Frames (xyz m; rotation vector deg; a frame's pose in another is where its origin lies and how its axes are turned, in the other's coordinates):
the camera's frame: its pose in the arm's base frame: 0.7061 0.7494 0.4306 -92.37 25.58 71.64
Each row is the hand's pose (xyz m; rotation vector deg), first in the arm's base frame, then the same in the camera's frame.
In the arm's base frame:
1: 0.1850 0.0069 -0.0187 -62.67 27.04 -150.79
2: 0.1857 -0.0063 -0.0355 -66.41 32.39 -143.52
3: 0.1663 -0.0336 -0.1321 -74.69 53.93 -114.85
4: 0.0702 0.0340 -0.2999 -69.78 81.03 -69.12
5: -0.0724 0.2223 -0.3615 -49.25 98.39 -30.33
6: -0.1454 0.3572 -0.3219 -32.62 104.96 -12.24
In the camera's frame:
1: -0.0156 0.9318 -0.3953 -24.43 -142.95 80.30
2: -0.0042 0.9449 -0.4077 -29.10 -149.60 80.79
3: 0.0654 1.0178 -0.4254 43.57 144.64 -62.35
4: 0.1929 1.1431 -0.3255 62.83 113.34 -26.65
5: 0.2420 1.2017 -0.0936 81.48 81.88 3.06
6: 0.2153 1.1811 0.0612 92.25 64.30 18.41

